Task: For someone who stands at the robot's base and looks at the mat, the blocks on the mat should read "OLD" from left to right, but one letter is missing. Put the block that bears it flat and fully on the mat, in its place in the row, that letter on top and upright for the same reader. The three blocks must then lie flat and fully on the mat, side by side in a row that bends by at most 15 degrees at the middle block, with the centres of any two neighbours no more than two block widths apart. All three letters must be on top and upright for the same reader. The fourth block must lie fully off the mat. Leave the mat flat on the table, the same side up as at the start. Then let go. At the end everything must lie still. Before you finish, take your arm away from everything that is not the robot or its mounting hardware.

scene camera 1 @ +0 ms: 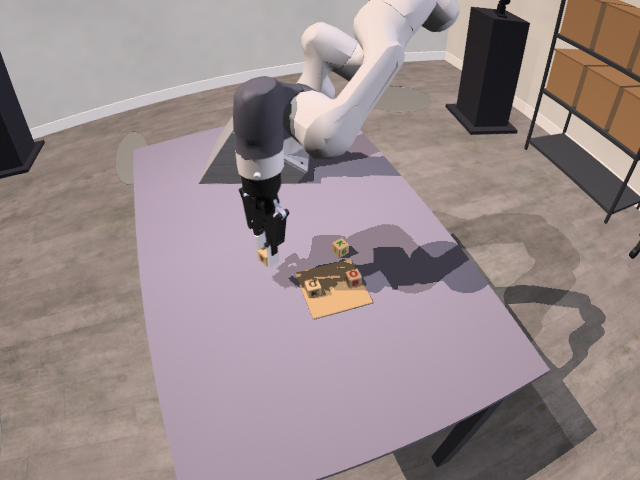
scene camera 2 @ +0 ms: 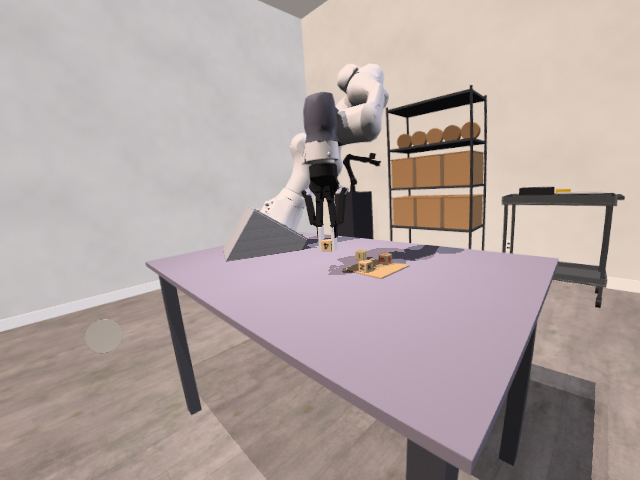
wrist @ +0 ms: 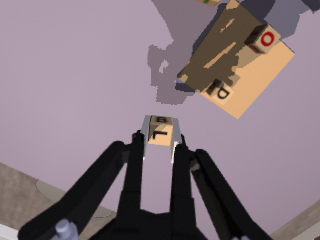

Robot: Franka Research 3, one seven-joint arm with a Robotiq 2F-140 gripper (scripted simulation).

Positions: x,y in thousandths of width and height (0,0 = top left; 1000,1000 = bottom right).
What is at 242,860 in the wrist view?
The gripper.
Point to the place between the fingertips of the gripper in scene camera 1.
At 420,541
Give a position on a tan mat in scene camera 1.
At 526,618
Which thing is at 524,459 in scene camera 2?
The gripper.
